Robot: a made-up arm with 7 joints. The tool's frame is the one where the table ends. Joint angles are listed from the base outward.
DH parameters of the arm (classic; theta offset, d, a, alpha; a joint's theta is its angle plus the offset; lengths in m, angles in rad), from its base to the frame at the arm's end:
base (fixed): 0 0 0 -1.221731
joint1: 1.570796 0 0 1.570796
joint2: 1.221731 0 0 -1.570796
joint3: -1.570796 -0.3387 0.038 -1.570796
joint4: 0 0 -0.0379 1.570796
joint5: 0 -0.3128 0 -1.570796
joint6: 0 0 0 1.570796
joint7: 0 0 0 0
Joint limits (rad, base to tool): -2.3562..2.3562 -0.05..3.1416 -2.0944..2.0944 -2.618..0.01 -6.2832..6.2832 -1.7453..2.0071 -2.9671..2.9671
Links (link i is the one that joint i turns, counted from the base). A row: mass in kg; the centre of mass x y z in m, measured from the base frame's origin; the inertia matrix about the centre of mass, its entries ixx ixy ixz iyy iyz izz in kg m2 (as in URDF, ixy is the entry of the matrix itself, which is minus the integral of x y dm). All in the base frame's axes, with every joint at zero. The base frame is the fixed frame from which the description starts. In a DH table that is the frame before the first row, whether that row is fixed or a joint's. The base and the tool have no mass.
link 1: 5.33; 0.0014 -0.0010 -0.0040; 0.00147 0 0 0.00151 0.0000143 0.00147
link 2: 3.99; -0.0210 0.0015 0.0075; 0.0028 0 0 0.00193 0 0.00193
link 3: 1.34; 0.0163 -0.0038 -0.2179; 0.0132 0 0.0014 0.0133 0 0.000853
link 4: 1.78; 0.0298 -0.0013 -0.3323; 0.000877 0 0 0.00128 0 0.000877
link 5: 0.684; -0.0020 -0.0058 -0.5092; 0.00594 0 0 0.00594 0 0.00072
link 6: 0.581; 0.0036 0.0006 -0.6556; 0.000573 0 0 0.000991 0 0.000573
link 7: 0.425; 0.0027 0.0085 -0.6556; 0.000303 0 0 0.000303 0 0.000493
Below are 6 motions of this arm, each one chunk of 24 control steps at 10 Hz.
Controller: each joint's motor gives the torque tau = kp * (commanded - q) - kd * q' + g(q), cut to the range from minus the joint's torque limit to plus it. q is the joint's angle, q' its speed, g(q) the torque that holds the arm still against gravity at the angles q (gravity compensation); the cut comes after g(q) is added. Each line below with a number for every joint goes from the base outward.
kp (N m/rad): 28 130 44 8.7 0.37 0.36 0.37
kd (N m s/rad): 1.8 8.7 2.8 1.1 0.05 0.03 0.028
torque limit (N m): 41 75 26 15 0.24 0.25 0.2
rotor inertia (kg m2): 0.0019 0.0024 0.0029 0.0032 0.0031 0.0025 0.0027
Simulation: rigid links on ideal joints. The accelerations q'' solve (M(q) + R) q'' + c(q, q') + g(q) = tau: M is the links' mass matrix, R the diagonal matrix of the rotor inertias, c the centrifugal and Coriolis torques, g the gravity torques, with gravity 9.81 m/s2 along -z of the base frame. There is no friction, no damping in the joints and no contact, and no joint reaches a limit. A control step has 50 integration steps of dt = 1/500 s. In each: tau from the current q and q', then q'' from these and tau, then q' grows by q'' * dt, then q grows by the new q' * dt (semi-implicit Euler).
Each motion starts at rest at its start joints. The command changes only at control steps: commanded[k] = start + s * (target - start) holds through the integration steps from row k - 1 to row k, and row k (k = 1, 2, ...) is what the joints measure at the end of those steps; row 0 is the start. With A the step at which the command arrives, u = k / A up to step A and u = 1 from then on. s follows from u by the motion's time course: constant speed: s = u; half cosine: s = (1 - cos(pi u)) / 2; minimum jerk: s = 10 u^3 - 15 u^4 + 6 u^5; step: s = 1 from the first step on.
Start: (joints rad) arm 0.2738 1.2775 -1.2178 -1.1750 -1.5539 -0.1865 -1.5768
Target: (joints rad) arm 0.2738 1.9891 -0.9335 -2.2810 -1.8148 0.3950 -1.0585
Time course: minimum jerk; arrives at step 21
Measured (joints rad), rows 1 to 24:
1: 0.2739 1.2780 -1.2176 -1.1758 -1.5540 -0.1862 -1.5766
2: 0.2748 1.2813 -1.2164 -1.1811 -1.5543 -0.1841 -1.5747
3: 0.2766 1.2906 -1.2131 -1.1946 -1.5556 -0.1782 -1.5688
4: 0.2790 1.3081 -1.2067 -1.2185 -1.5587 -0.1662 -1.5566
5: 0.2811 1.3351 -1.1966 -1.2536 -1.5648 -0.1470 -1.5372
6: 0.2822 1.3716 -1.1825 -1.3004 -1.5747 -0.1196 -1.5111
7: 0.2819 1.4170 -1.1644 -1.3590 -1.5889 -0.0842 -1.4791
8: 0.2801 1.4700 -1.1430 -1.4289 -1.6072 -0.0414 -1.4420
9: 0.2772 1.5287 -1.1188 -1.5089 -1.6288 0.0073 -1.4006
10: 0.2739 1.5911 -1.0928 -1.5971 -1.6527 0.0601 -1.3561
11: 0.2708 1.6549 -1.0663 -1.6907 -1.6777 0.1147 -1.3099
12: 0.2682 1.7178 -1.0402 -1.7867 -1.7027 0.1689 -1.2636
13: 0.2665 1.7776 -1.0157 -1.8818 -1.7267 0.2205 -1.2188
14: 0.2658 1.8322 -0.9935 -1.9728 -1.7489 0.2676 -1.1772
15: 0.2658 1.8797 -0.9744 -2.0562 -1.7685 0.3087 -1.1401
16: 0.2664 1.9190 -0.9589 -2.1291 -1.7849 0.3427 -1.1089
17: 0.2675 1.9492 -0.9471 -2.1889 -1.7978 0.3689 -1.0844
18: 0.2687 1.9703 -0.9391 -2.2341 -1.8071 0.3870 -1.0671
19: 0.2700 1.9828 -0.9345 -2.2644 -1.8129 0.3975 -1.0570
20: 0.2712 1.9883 -0.9327 -2.2809 -1.8157 0.4014 -1.0530
21: 0.2724 1.9893 -0.9328 -2.2869 -1.8162 0.4007 -1.0536
22: 0.2737 1.9890 -0.9334 -2.2868 -1.8154 0.3978 -1.0560
23: 0.2743 1.9889 -0.9338 -2.2844 -1.8144 0.3947 -1.0582
24: 0.2742 1.9890 -0.9338 -2.2820 -1.8140 0.3930 -1.0591

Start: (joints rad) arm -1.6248 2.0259 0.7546 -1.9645 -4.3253 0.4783 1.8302
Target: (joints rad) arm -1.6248 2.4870 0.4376 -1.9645 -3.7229 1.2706 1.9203
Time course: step
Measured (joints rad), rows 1 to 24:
1: -1.6214 2.3607 0.4900 -1.8425 -4.1436 0.6933 1.8601
2: -1.5959 2.5120 0.4699 -1.9011 -3.9096 1.1511 1.8914
3: -1.6298 2.5081 0.4611 -2.0051 -3.7335 1.4237 1.9425
4: -1.6407 2.4912 0.4471 -2.0291 -3.6585 1.4625 1.9620
5: -1.6282 2.4867 0.4388 -2.0042 -3.6592 1.3696 1.9447
6: -1.6170 2.4858 0.4342 -1.9765 -3.6886 1.2675 1.9199
7: -1.6153 2.4854 0.4332 -1.9616 -3.7165 1.2212 1.9074
8: -1.6201 2.4859 0.4351 -1.9575 -3.7310 1.2288 1.9089
9: -1.6260 2.4869 0.4378 -1.9588 -3.7329 1.2568 1.9165
10: -1.6293 2.4875 0.4393 -1.9611 -3.7284 1.2776 1.9226
11: -1.6291 2.4875 0.4393 -1.9628 -3.7235 1.2827 1.9242
12: -1.6267 2.4872 0.4384 -1.9638 -3.7210 1.2777 1.9227
13: -1.6241 2.4869 0.4374 -1.9645 -3.7210 1.2712 1.9205
14: -1.6228 2.4868 0.4369 -1.9651 -3.7221 1.2680 1.9192
15: -1.6230 2.4868 0.4369 -1.9655 -3.7232 1.2682 1.9192
16: -1.6240 2.4869 0.4373 -1.9654 -3.7235 1.2699 1.9198
17: -1.6251 2.4870 0.4377 -1.9650 -3.7234 1.2711 1.9204
18: -1.6256 2.4871 0.4379 -1.9645 -3.7230 1.2713 1.9207
19: -1.6255 2.4871 0.4379 -1.9641 -3.7227 1.2709 1.9206
20: -1.6251 2.4870 0.4377 -1.9641 -3.7226 1.2705 1.9204
21: -1.6247 2.4870 0.4376 -1.9642 -3.7228 1.2703 1.9202
22: -1.6245 2.4870 0.4375 -1.9645 -3.7229 1.2704 1.9202
23: -1.6245 2.4870 0.4375 -1.9646 -3.7230 1.2706 1.9202
24: -1.6247 2.4870 0.4376 -1.9647 -3.7230 1.2707 1.9203

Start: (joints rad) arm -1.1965 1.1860 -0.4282 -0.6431 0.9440 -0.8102 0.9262
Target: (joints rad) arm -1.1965 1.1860 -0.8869 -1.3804 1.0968 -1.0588 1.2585
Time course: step
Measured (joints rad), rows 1 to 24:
1: -1.2031 1.2351 -0.7675 -0.8617 1.0385 -0.9079 1.0164
2: -1.1864 1.1942 -0.8695 -1.1346 1.0543 -1.0158 1.2029
3: -1.1740 1.1581 -0.9076 -1.3617 1.0643 -1.0671 1.3506
4: -1.1750 1.1555 -0.9115 -1.4886 1.0746 -1.0760 1.3971
5: -1.1913 1.1695 -0.8989 -1.5039 1.0831 -1.0741 1.3570
6: -1.2122 1.1825 -0.8850 -1.4556 1.0890 -1.0714 1.2852
7: -1.2239 1.1900 -0.8770 -1.4023 1.0935 -1.0685 1.2329
8: -1.2214 1.1921 -0.8764 -1.3713 1.0970 -1.0659 1.2191
9: -1.2089 1.1903 -0.8810 -1.3626 1.0990 -1.0628 1.2327
10: -1.1938 1.1872 -0.8869 -1.3662 1.0994 -1.0584 1.2531
11: -1.1829 1.1850 -0.8911 -1.3725 1.0988 -1.0536 1.2662
12: -1.1797 1.1844 -0.8923 -1.3767 1.0979 -1.0507 1.2689
13: -1.1835 1.1849 -0.8910 -1.3780 1.0972 -1.0510 1.2650
14: -1.1913 1.1857 -0.8884 -1.3783 1.0968 -1.0541 1.2597
15: -1.1991 1.1863 -0.8860 -1.3792 1.0967 -1.0585 1.2563
16: -1.2040 1.1865 -0.8846 -1.3810 1.0966 -1.0621 1.2556
17: -1.2049 1.1864 -0.8845 -1.3829 1.0965 -1.0637 1.2565
18: -1.2026 1.1861 -0.8853 -1.3839 1.0965 -1.0631 1.2580
19: -1.1987 1.1859 -0.8864 -1.3835 1.0965 -1.0611 1.2591
20: -1.1951 1.1858 -0.8874 -1.3820 1.0966 -1.0588 1.2595
21: -1.1929 1.1858 -0.8880 -1.3801 1.0967 -1.0570 1.2593
22: -1.1925 1.1859 -0.8880 -1.3787 1.0969 -1.0563 1.2589
23: -1.1936 1.1860 -0.8876 -1.3782 1.0970 -1.0567 1.2584
24: -1.1954 1.1861 -0.8871 -1.3786 1.0970 -1.0577 1.2582

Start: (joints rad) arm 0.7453 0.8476 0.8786 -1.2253 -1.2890 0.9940 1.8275
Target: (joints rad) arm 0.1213 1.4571 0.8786 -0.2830 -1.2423 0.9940 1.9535
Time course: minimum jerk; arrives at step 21
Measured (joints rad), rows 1 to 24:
1: 0.7451 0.8480 0.8785 -1.2246 -1.2890 0.9940 1.8276
2: 0.7433 0.8507 0.8783 -1.2198 -1.2887 0.9943 1.8281
3: 0.7374 0.8584 0.8782 -1.2069 -1.2879 0.9947 1.8299
4: 0.7246 0.8731 0.8784 -1.1837 -1.2867 0.9954 1.8334
5: 0.7027 0.8958 0.8787 -1.1496 -1.2850 0.9960 1.8387
6: 0.6705 0.9266 0.8789 -1.1054 -1.2827 0.9962 1.8456
7: 0.6285 0.9650 0.8788 -1.0520 -1.2798 0.9955 1.8537
8: 0.5782 1.0100 0.8786 -0.9909 -1.2764 0.9940 1.8629
9: 0.5223 1.0601 0.8785 -0.9237 -1.2726 0.9922 1.8728
10: 0.4638 1.1138 0.8786 -0.8519 -1.2687 0.9904 1.8832
11: 0.4055 1.1690 0.8789 -0.7771 -1.2652 0.9892 1.8936
12: 0.3496 1.2236 0.8794 -0.7013 -1.2621 0.9890 1.9038
13: 0.2979 1.2757 0.8798 -0.6264 -1.2595 0.9896 1.9136
14: 0.2515 1.3231 0.8801 -0.5548 -1.2570 0.9907 1.9227
15: 0.2115 1.3645 0.8802 -0.4889 -1.2545 0.9921 1.9310
16: 0.1788 1.3986 0.8802 -0.4311 -1.2521 0.9935 1.9382
17: 0.1538 1.4247 0.8800 -0.3830 -1.2496 0.9946 1.9439
18: 0.1366 1.4428 0.8798 -0.3458 -1.2474 0.9953 1.9482
19: 0.1264 1.4532 0.8795 -0.3193 -1.2456 0.9957 1.9509
20: 0.1220 1.4575 0.8792 -0.3023 -1.2442 0.9957 1.9525
21: 0.1213 1.4579 0.8789 -0.2922 -1.2432 0.9953 1.9532
22: 0.1218 1.4570 0.8787 -0.2853 -1.2423 0.9946 1.9537
23: 0.1222 1.4564 0.8786 -0.2810 -1.2414 0.9942 1.9542
24: 0.1222 1.4564 0.8786 -0.2792 -1.2409 0.9942 1.9545

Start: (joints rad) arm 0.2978 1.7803 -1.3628 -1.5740 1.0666 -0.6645 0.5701
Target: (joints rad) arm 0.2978 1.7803 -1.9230 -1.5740 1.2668 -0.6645 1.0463
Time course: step
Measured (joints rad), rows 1 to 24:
1: 0.1471 1.7777 -1.7304 -1.5719 1.1096 -0.7346 0.7153
2: 0.2864 1.7675 -1.8938 -1.5708 1.1829 -0.7406 0.9903
3: 0.4009 1.7755 -1.9719 -1.5898 1.2517 -0.6393 1.1818
4: 0.4124 1.7879 -1.9833 -1.5985 1.2943 -0.5337 1.2131
5: 0.3552 1.7868 -1.9536 -1.5846 1.3061 -0.5176 1.1378
6: 0.2895 1.7795 -1.9183 -1.5700 1.2938 -0.5934 1.0461
7: 0.2551 1.7762 -1.9001 -1.5671 1.2732 -0.6917 0.9958
8: 0.2593 1.7769 -1.9025 -1.5703 1.2583 -0.7441 0.9955
9: 0.2843 1.7788 -1.9158 -1.5735 1.2544 -0.7318 1.0235
10: 0.3069 1.7806 -1.9279 -1.5753 1.2587 -0.6831 1.0523
11: 0.3150 1.7817 -1.9322 -1.5755 1.2654 -0.6400 1.0657
12: 0.3099 1.7815 -1.9295 -1.5745 1.2700 -0.6267 1.0627
13: 0.2999 1.7806 -1.9241 -1.5734 1.2709 -0.6406 1.0517
14: 0.2928 1.7799 -1.9203 -1.5732 1.2691 -0.6634 1.0423
15: 0.2915 1.7797 -1.9196 -1.5736 1.2668 -0.6782 1.0390
16: 0.2943 1.7799 -1.9211 -1.5742 1.2654 -0.6793 1.0413
17: 0.2980 1.7803 -1.9231 -1.5744 1.2654 -0.6713 1.0455
18: 0.3001 1.7805 -1.9242 -1.5743 1.2662 -0.6624 1.0484
19: 0.3000 1.7805 -1.9242 -1.5741 1.2670 -0.6582 1.0490
20: 0.2987 1.7804 -1.9235 -1.5739 1.2674 -0.6594 1.0478
21: 0.2974 1.7803 -1.9228 -1.5738 1.2673 -0.6630 1.0462
22: 0.2969 1.7802 -1.9225 -1.5739 1.2669 -0.6661 1.0453
23: 0.2971 1.7802 -1.9226 -1.5740 1.2667 -0.6670 1.0454
24: 0.2976 1.7803 -1.9229 -1.5741 1.2666 -0.6661 1.0459

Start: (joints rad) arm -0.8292 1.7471 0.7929 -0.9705 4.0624 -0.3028 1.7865
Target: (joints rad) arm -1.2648 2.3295 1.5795 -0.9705 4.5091 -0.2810 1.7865
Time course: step
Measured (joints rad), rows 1 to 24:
1: -0.9143 2.0399 1.2386 -0.6976 4.1584 -0.5597 1.6427
2: -1.2242 2.3637 1.5272 -0.8848 4.3573 -0.6052 1.7282
3: -1.3809 2.4626 1.6091 -1.3009 4.5125 -0.2842 1.8152
4: -1.4454 2.4263 1.6381 -1.4784 4.5234 -0.0276 1.7527
5: -1.4204 2.3674 1.6346 -1.3587 4.4753 0.0220 1.6981
6: -1.3347 2.3346 1.6045 -1.1189 4.4564 -0.0933 1.7309
7: -1.2358 2.3155 1.5703 -0.9406 4.4791 -0.2733 1.7999
8: -1.1795 2.3075 1.5527 -0.8639 4.5116 -0.4097 1.8382
9: -1.1877 2.3115 1.5557 -0.8609 4.5301 -0.4451 1.8330
10: -1.2329 2.3220 1.5697 -0.8988 4.5314 -0.3890 1.8076
11: -1.2770 2.3315 1.5834 -0.9485 4.5219 -0.2981 1.7851
12: -1.2991 2.3358 1.5904 -0.9867 4.5097 -0.2305 1.7747
13: -1.2972 2.3357 1.5899 -1.0023 4.5013 -0.2118 1.7747
14: -1.2803 2.3334 1.5845 -0.9986 4.4993 -0.2336 1.7793
15: -1.2615 2.3307 1.5784 -0.9857 4.5023 -0.2706 1.7838
16: -1.2504 2.3287 1.5748 -0.9728 4.5069 -0.2997 1.7866
17: -1.2500 2.3279 1.5748 -0.9648 4.5104 -0.3096 1.7878
18: -1.2571 2.3280 1.5770 -0.9624 4.5118 -0.3022 1.7883
19: -1.2656 2.3287 1.5798 -0.9642 4.5115 -0.2872 1.7884
20: -1.2708 2.3294 1.5814 -0.9677 4.5103 -0.2744 1.7881
21: -1.2713 2.3298 1.5816 -0.9708 4.5092 -0.2693 1.7873
22: -1.2685 2.3299 1.5807 -0.9724 4.5085 -0.2717 1.7864
23: -1.2648 2.3298 1.5795 -0.9726 4.5084 -0.2778 1.7857
24: -1.2623 2.3297 1.5787 -0.9719 4.5086 -0.2833 1.7855

